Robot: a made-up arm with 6 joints. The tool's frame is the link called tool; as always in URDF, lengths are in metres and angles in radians. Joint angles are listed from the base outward.
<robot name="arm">
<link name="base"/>
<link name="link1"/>
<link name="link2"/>
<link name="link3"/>
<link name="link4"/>
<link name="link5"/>
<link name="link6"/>
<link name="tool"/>
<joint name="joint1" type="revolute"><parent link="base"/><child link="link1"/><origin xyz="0.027 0.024 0.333" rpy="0 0 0"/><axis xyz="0 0 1"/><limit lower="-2.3" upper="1.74"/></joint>
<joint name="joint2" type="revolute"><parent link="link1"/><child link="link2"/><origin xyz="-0.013 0.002 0.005" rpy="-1.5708 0 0"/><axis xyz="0 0 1"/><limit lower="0.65" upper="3.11"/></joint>
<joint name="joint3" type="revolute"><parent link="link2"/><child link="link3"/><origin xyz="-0.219 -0.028 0.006" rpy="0 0 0"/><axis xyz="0 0 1"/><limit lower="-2.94" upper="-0.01"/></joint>
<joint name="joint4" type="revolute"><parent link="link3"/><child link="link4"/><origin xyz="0.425 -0.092 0.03" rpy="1.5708 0 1.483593"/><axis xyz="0 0 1"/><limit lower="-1.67" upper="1.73"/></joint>
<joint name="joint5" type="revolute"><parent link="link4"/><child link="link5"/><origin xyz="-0.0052 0.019 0.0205" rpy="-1.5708 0 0"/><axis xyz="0 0 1"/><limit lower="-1.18" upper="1.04"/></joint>
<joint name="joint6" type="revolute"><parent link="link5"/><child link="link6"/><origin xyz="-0.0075 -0.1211 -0.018" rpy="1.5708 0 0"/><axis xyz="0 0 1"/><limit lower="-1.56" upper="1.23"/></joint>
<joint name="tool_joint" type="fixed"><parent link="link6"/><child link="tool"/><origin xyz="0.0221 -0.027 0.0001" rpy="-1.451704 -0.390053 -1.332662"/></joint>
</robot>
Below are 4 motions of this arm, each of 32 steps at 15 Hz.
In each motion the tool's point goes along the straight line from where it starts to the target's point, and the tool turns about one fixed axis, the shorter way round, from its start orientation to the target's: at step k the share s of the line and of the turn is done. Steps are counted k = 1, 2, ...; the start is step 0. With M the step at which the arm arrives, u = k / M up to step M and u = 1 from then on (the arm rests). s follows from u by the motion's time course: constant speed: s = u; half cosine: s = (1 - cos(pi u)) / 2; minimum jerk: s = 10 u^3 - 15 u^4 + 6 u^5.
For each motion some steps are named. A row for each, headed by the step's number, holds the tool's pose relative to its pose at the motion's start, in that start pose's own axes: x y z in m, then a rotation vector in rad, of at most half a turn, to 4 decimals.
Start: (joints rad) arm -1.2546 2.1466 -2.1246 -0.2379 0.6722 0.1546
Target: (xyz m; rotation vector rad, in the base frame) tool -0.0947 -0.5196 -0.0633 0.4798 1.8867 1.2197
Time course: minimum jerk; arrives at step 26
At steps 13, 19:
13: 0.2098 0.0039 0.2630 -0.1870 -0.4960 0.3293
19: 0.3672 0.0068 0.4603 -0.3272 -0.8682 0.5764

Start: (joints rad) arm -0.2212 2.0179 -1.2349 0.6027 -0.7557 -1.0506
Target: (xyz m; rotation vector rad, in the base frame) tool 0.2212 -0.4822 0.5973 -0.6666 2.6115 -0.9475
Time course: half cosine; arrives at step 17
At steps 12, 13, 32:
12: 0.3827 0.2465 -0.1281 0.5074 -0.0845 0.7514
13: 0.4153 0.2675 -0.1390 0.5506 -0.0917 0.8154
32: 0.4776 0.3077 -0.1599 0.6332 -0.1055 0.9377

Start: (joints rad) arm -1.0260 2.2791 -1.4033 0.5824 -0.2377 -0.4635
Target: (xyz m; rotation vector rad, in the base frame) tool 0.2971 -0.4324 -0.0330 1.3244 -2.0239 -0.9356
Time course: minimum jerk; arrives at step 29
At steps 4, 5, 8, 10, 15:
4: 0.0013 0.0002 0.0034 -0.0131 0.0157 -0.0042
5: 0.0023 0.0004 0.0064 -0.0241 0.0289 -0.0077
8: 0.0079 0.0012 0.0217 -0.0823 0.0984 -0.0262
10: 0.0136 0.0021 0.0371 -0.1409 0.1685 -0.0450
15: 0.0318 0.0049 0.0869 -0.3302 0.3948 -0.1053

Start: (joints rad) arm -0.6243 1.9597 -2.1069 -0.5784 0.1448 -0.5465
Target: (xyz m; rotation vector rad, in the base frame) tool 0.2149 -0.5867 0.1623 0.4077 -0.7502 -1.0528
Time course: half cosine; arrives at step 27
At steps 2, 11, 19, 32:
2: -0.0029 0.0022 0.0087 -0.0247 0.0047 -0.0090
11: -0.0758 0.0580 0.2297 -0.6533 0.1254 -0.2384
19: -0.1698 0.1298 0.5144 -1.4631 0.2809 -0.5339
32: -0.2127 0.1625 0.6441 -1.8322 0.3517 -0.6686

